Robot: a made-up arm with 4 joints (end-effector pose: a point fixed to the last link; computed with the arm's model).
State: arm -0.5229 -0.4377 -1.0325 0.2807
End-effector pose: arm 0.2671 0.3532 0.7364 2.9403 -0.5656 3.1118
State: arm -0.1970 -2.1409 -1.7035 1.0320
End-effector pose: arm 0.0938 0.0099 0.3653 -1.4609 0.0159 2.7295
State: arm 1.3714 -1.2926 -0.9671 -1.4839
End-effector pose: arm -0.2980 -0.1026 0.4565 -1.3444 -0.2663 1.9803
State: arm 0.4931 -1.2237 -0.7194 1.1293
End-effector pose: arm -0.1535 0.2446 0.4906 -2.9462 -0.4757 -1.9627
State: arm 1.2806 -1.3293 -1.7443 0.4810
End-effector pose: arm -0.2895 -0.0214 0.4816 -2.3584 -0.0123 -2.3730
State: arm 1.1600 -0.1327 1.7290 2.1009
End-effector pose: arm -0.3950 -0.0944 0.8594 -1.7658 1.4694 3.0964
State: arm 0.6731 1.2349 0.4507 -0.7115
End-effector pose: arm -0.2479 -0.2492 1.0027 -2.8311 -0.3553 -0.4640
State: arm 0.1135 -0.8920 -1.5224 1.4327
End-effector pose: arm -0.0198 0.3488 0.6086 -2.5402 0.3086 -2.4851
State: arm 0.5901 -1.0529 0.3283 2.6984
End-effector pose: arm -0.2268 0.2012 0.5706 2.4737 1.1961 -1.3007
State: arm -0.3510 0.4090 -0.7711 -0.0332
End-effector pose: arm 0.0221 0.3044 0.9777 2.4601 -0.1877 -2.2652
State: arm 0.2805 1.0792 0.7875 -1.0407
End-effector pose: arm -0.2702 -0.0637 0.9919 -2.4693 -0.7610 -1.2021
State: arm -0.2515 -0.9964 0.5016 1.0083
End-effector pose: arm 0.1282 0.3633 0.5684 2.1831 -0.2685 -1.4933
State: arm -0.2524 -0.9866 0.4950 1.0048
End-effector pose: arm 0.1283 0.3649 0.5714 2.1909 -0.2669 -1.4956
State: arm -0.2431 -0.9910 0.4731 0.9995
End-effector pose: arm 0.1244 0.3647 0.5693 2.2010 -0.2863 -1.5015
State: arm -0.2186 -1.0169 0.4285 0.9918
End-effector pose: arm 0.1147 0.3616 0.5597 2.2158 -0.3369 -1.5133
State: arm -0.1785 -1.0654 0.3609 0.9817
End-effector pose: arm 0.0991 0.3543 0.5423 2.2394 -0.4202 -1.5323
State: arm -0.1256 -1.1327 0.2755 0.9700
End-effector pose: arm 0.0790 0.3418 0.5190 2.2775 -0.5294 -1.5595
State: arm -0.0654 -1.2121 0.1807 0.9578
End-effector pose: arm 0.0572 0.3238 0.4928 2.3357 -0.6529 -1.5985
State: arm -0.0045 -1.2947 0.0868 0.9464
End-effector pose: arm 0.0367 0.3017 0.4672 2.4170 -0.7749 -1.6532
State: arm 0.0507 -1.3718 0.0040 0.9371
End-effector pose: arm 0.0197 0.2783 0.4450 2.5171 -0.8805 -1.7234
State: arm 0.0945 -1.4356 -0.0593 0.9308
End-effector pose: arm 0.0075 0.2572 0.4281 2.6201 -0.9593 -1.7993
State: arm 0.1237 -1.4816 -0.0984 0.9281
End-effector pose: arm 0.0002 0.2414 0.4167 2.7014 -1.0092 -1.8613
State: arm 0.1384 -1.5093 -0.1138 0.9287
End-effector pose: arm -0.0031 0.2319 0.4103 2.7424 -1.0349 -1.8932
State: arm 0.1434 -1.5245 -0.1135 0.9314
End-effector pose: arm -0.0040 0.2269 0.4070 2.7497 -1.0461 -1.8989
